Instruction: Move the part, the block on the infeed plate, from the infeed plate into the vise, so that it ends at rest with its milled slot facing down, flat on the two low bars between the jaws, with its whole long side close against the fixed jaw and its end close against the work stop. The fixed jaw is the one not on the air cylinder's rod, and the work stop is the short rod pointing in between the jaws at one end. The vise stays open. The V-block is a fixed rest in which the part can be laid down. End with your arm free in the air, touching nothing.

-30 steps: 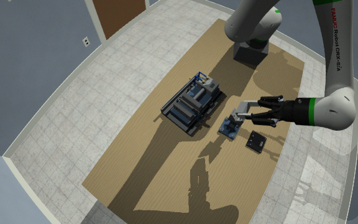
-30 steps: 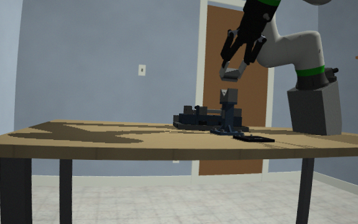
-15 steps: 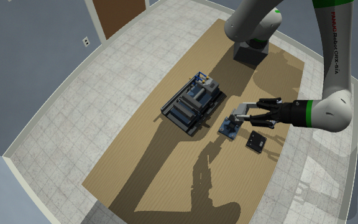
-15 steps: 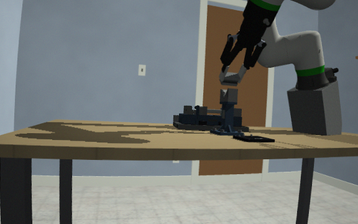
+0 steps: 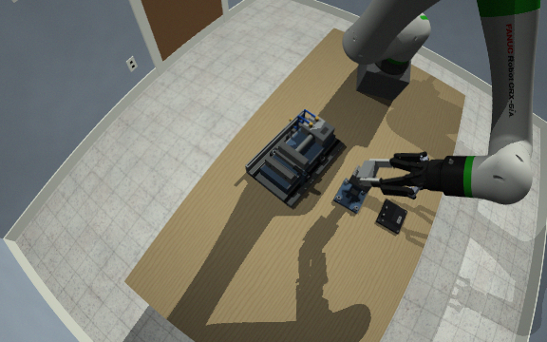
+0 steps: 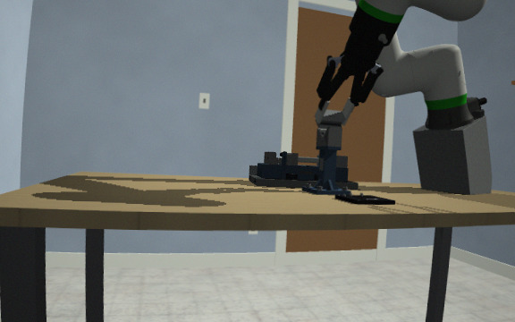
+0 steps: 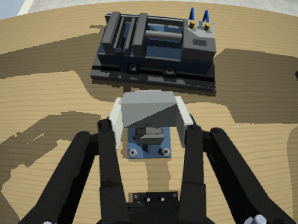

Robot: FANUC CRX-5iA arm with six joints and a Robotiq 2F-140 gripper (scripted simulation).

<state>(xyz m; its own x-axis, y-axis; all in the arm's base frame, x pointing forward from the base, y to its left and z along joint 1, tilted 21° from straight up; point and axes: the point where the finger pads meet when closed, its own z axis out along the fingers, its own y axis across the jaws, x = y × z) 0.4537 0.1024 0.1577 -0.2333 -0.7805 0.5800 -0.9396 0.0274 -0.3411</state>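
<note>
Right now my hand is 2 cm to the left of the V-block post and 14 cm above it. From my hand the other things lie so: part: 1 cm to the right, 2 cm below; then work stop rod: 6 cm ahead, 20 cm to the right, 11 cm below; then infeed plate: 1 cm behind, 14 cm to the left, 20 cm below.
</note>
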